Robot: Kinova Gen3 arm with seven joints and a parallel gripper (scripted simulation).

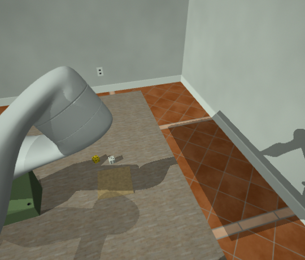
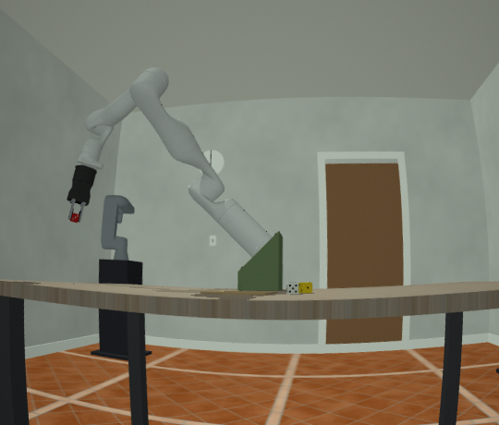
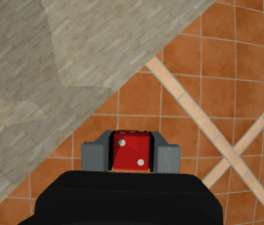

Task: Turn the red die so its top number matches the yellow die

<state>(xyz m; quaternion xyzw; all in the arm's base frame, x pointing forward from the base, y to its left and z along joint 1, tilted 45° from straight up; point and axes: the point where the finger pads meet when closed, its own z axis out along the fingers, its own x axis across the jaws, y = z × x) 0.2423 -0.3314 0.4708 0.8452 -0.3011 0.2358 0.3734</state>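
Right now my hand is 57 cm to the right of the tan mat, 21 cm above it and 14 cm short of it. Round my hand: red die: 1 cm below; white die: 69 cm to the left, 20 cm below, 15 cm ahead; yellow die: 71 cm to the left, 20 cm below, 8 cm ahead.
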